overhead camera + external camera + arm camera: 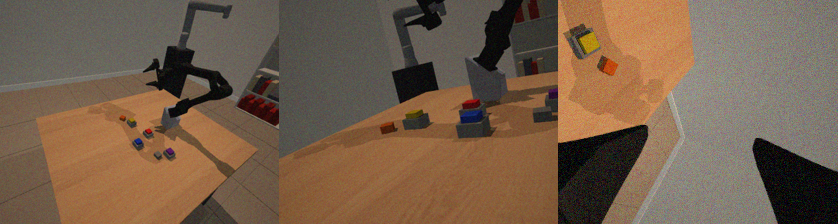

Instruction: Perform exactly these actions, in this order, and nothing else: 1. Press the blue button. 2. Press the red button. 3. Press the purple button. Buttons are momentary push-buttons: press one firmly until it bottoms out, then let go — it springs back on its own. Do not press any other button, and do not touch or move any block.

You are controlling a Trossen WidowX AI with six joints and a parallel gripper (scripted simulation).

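The blue button lies 13 cm ahead of my gripper tip, 24 cm to the left of it and 27 cm below it. From my gripper tip the other things lie so: red button: 3 cm ahead, 18 cm to the left, 27 cm below; yellow button: 8 cm ahead, 5 cm to the left, 27 cm below; small orange block: 12 cm ahead, 2 cm to the right, 29 cm below.
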